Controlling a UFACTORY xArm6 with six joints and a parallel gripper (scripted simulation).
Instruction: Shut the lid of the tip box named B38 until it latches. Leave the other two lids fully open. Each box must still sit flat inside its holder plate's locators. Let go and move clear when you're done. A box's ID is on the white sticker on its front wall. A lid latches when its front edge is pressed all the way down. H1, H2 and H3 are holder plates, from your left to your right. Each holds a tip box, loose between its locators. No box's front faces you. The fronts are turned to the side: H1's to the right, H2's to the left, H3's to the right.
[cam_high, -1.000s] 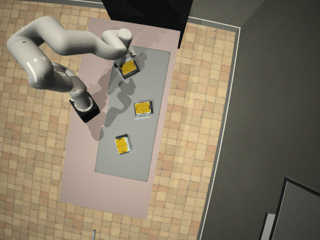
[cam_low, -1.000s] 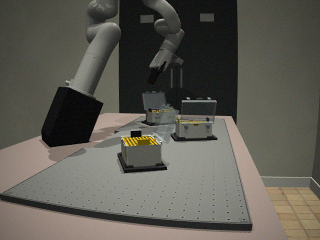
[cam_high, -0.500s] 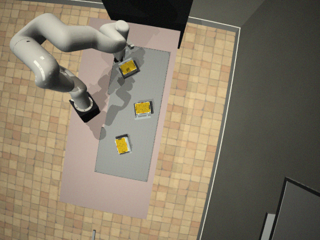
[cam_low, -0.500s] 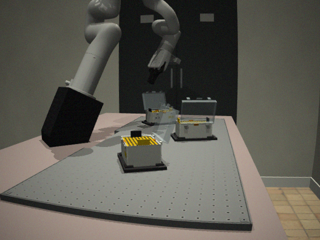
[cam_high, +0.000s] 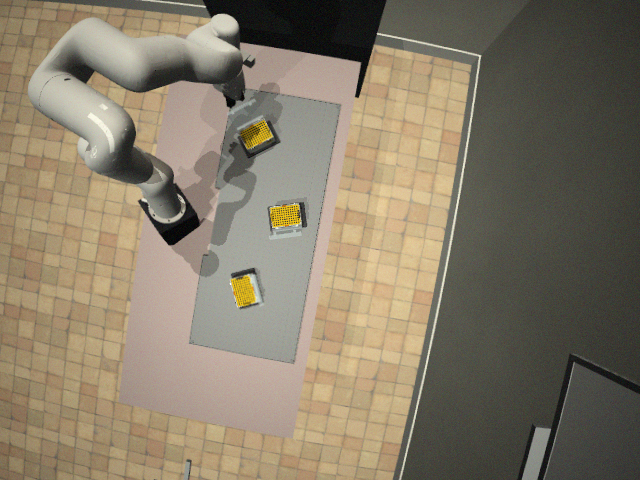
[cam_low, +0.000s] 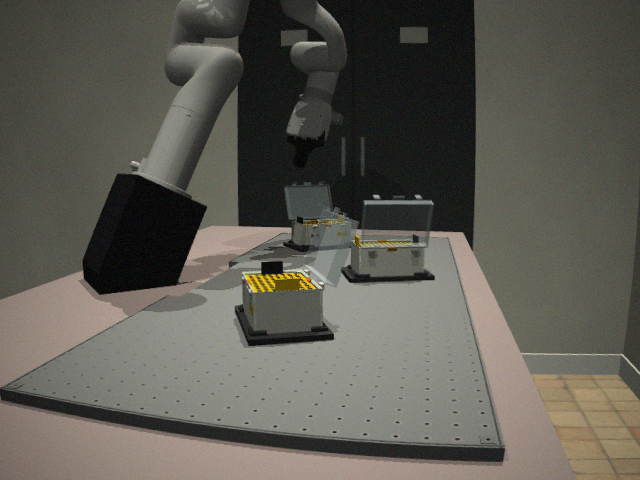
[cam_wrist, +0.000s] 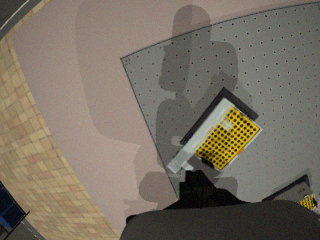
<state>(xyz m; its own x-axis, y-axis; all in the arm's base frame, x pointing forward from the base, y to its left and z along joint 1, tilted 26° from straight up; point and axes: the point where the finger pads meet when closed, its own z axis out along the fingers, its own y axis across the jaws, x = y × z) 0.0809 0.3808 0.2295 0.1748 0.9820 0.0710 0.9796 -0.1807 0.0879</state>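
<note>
Now: hand 20 mm short of the lid, 10 mm to the right of it and 110 mm above it.
</note>
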